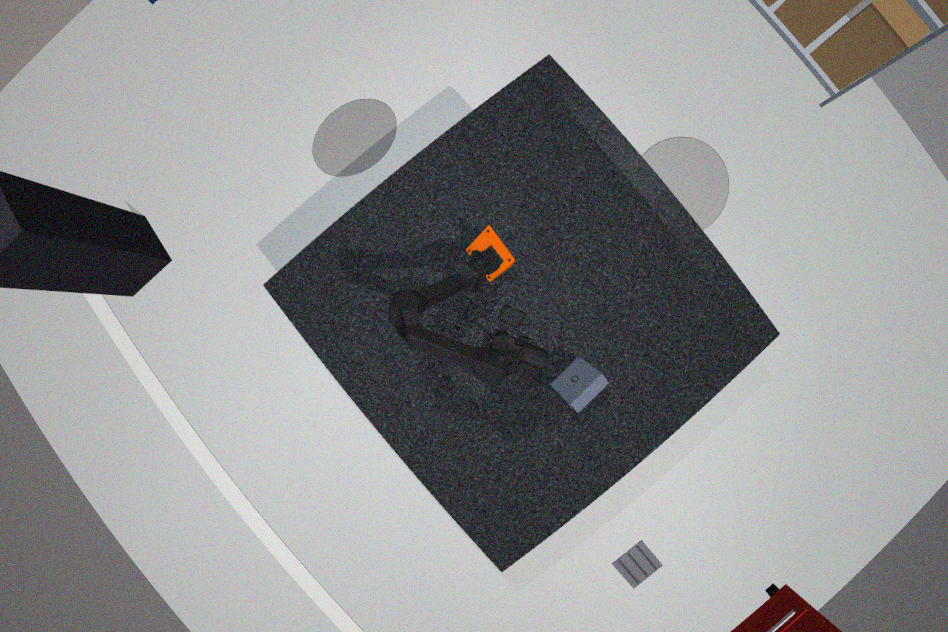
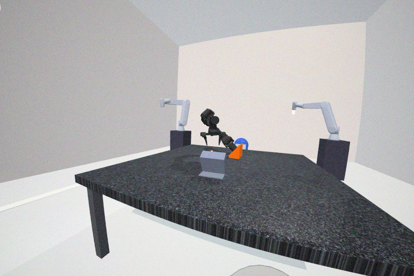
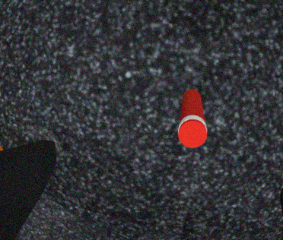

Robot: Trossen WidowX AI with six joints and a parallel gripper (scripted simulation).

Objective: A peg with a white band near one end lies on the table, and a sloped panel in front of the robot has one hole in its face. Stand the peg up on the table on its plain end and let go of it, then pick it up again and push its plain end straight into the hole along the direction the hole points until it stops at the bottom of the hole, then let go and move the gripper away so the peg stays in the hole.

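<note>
Right now the red peg is 6 cm below my gripper tip and 1 cm ahead of it. Also, from my gripper tip: sloped panel: 27 cm ahead, 11 cm to the left, 5 cm below.
</note>
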